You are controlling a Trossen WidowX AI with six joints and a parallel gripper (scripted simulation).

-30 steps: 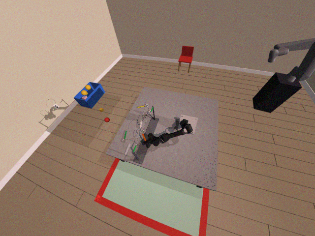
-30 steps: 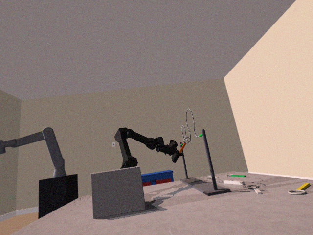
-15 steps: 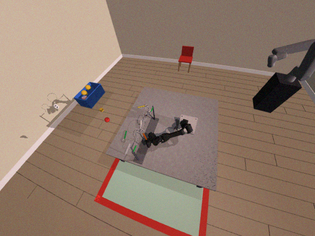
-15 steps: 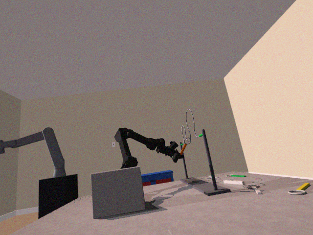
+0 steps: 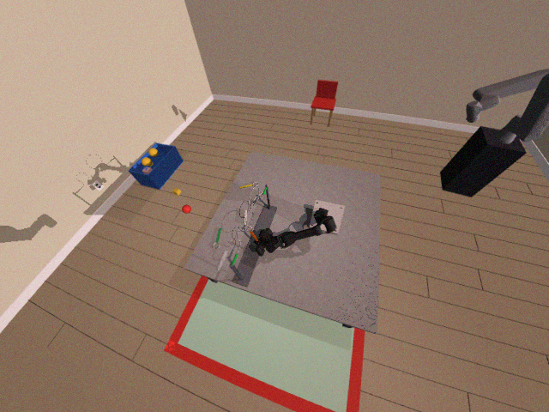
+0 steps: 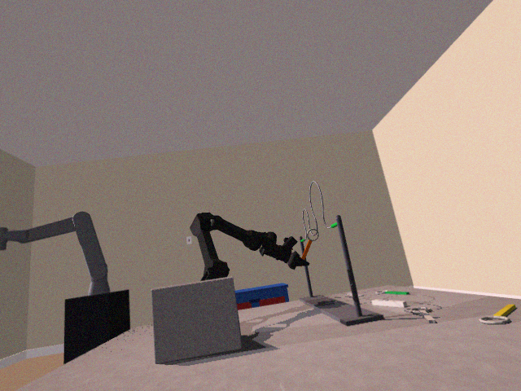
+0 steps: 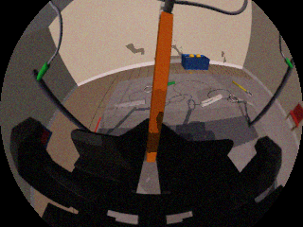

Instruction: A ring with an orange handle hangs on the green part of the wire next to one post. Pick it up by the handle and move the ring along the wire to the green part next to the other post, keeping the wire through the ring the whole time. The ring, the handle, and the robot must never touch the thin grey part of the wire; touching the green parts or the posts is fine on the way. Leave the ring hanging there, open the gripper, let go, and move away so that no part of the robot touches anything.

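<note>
The orange-handled ring lies 1 cm ahead of my gripper tip, 2 cm to the right of it and 8 cm above it.
</note>
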